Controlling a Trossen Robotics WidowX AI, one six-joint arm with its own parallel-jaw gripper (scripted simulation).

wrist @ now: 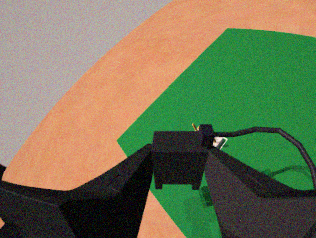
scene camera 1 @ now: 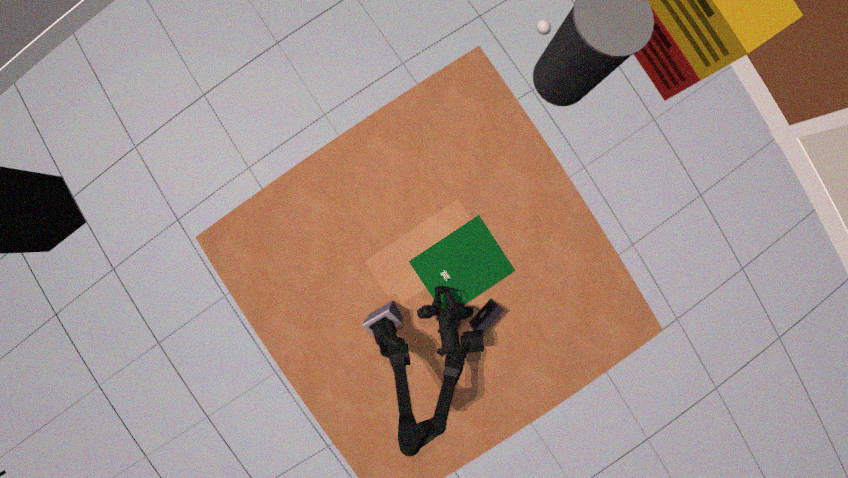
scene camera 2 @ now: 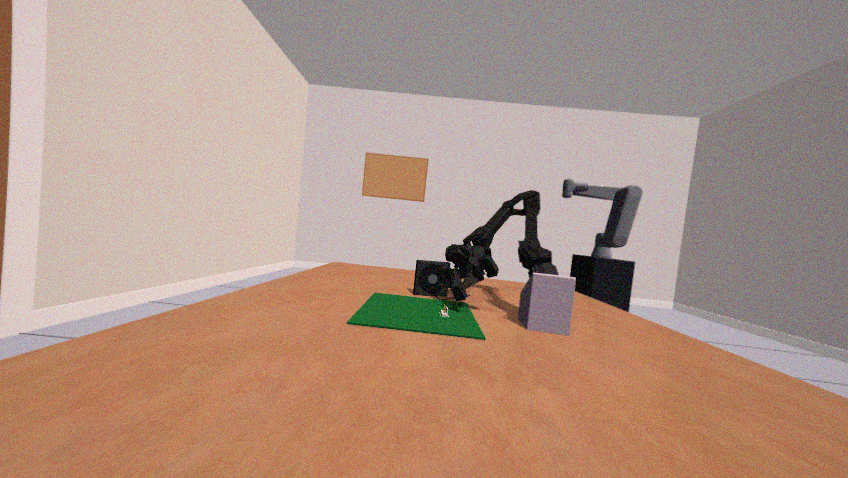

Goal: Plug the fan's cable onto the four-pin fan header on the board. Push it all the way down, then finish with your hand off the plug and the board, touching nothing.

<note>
I see my gripper (scene camera 2: 457, 290), a black plug (wrist: 179, 157), a dark fan (scene camera 2: 427, 279) and a green board (scene camera 1: 475, 262).
My gripper is seen too in the wrist view (wrist: 178, 150) and in scene camera 1 (scene camera 1: 442, 288). The green board shows as well in the wrist view (wrist: 249, 78) and in scene camera 2 (scene camera 2: 398, 312).
</note>
